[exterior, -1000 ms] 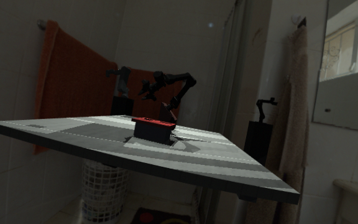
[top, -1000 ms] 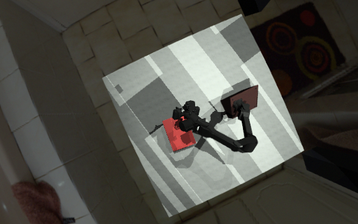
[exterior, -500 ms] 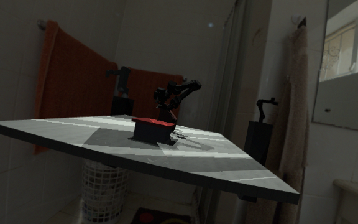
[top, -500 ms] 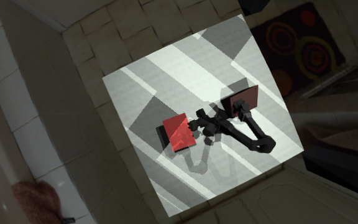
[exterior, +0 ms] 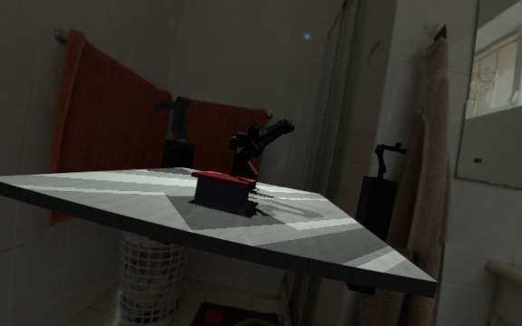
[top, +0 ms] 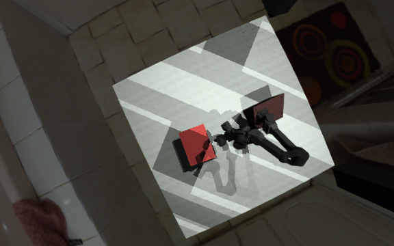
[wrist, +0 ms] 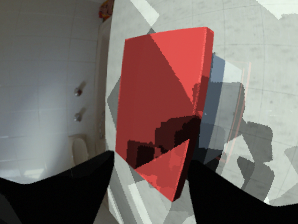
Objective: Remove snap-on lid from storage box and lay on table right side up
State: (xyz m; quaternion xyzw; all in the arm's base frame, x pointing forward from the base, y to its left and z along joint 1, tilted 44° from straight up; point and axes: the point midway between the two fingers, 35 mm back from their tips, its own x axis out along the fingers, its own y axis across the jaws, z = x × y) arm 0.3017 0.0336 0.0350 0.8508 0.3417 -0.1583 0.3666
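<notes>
Right now my gripper tip is 13 cm short of the red lid and 10 cm above it. From my gripper tip the other things lie so: grey-blue storage box 15 cm below, 13 cm ahead.
</notes>
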